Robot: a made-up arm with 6 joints.
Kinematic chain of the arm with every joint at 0, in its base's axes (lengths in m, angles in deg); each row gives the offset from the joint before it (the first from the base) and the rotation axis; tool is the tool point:
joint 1: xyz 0 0 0.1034 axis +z
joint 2: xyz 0 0.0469 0 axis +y
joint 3: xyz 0 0 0.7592 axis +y
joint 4: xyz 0 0 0.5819 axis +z
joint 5: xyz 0 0 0 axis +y
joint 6: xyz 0 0 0.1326 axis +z
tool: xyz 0 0 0
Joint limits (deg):
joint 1: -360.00..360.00
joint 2: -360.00..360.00
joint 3: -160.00..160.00
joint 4: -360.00..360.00
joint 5: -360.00..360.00
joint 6: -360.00..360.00
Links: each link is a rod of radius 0.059 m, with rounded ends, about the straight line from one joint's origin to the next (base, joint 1, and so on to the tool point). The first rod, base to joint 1, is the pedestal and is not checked.
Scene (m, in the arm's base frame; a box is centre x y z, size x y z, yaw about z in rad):
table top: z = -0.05
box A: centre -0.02 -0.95 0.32 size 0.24 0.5 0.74 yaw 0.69
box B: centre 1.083 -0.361 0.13 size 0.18 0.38 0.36 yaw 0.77
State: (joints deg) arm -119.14 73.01 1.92 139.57 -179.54 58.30
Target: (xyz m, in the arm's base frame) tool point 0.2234 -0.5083 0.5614
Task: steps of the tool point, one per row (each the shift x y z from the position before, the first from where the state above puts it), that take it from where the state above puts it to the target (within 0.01 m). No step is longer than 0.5 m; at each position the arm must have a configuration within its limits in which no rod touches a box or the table.
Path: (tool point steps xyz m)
1: 0.1232 0.1975 0.4153
2: 0.2010 0.3281 0.2584
3: 0.2298 0.3706 0.0529
4: 0.2039 0.3191 -0.1409
5: 0.1350 0.1970 -0.2692
6: 0.0468 0.0473 -0.3009
7: -0.1242 -0.0713 0.1638
8: -0.1083 -0.1369 0.1143
9: -0.0687 -0.1833 0.0539
10: -0.0153 -0.2022 -0.0121
11: 0.0400 -0.1898 -0.0778
12: 0.0848 -0.1486 -0.1377

